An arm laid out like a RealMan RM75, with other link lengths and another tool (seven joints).
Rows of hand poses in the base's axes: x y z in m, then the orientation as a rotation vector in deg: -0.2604, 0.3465, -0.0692, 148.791, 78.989, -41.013; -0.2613, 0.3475, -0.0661, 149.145, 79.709, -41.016; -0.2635, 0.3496, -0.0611, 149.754, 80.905, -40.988; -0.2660, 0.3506, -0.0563, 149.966, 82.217, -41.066; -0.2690, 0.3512, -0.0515, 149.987, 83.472, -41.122; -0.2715, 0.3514, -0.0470, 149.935, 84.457, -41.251; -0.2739, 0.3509, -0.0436, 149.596, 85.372, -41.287; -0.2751, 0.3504, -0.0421, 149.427, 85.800, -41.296; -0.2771, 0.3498, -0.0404, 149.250, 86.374, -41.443; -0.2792, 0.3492, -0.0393, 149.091, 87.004, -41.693; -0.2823, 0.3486, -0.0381, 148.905, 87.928, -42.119; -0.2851, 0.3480, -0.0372, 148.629, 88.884, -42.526
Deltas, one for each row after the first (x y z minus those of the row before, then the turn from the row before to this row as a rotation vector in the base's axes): -0.0009, 0.0010, 0.0031, 0.647, 0.252, 0.156; -0.0022, 0.0021, 0.0050, 1.095, 0.403, 0.246; -0.0025, 0.0010, 0.0048, 0.855, 0.411, 0.480; -0.0030, 0.0006, 0.0048, 0.691, 0.341, 0.545; -0.0025, 0.0002, 0.0045, 0.486, 0.309, 0.451; -0.0024, -0.0005, 0.0034, 0.255, 0.162, 0.568; -0.0012, -0.0005, 0.0015, 0.114, 0.069, 0.271; -0.0020, -0.0006, 0.0017, 0.174, 0.194, 0.328; -0.0021, -0.0006, 0.0011, 0.207, 0.281, 0.335; -0.0031, -0.0006, 0.0012, 0.333, 0.464, 0.460; -0.0028, -0.0006, 0.0009, 0.295, 0.438, 0.517
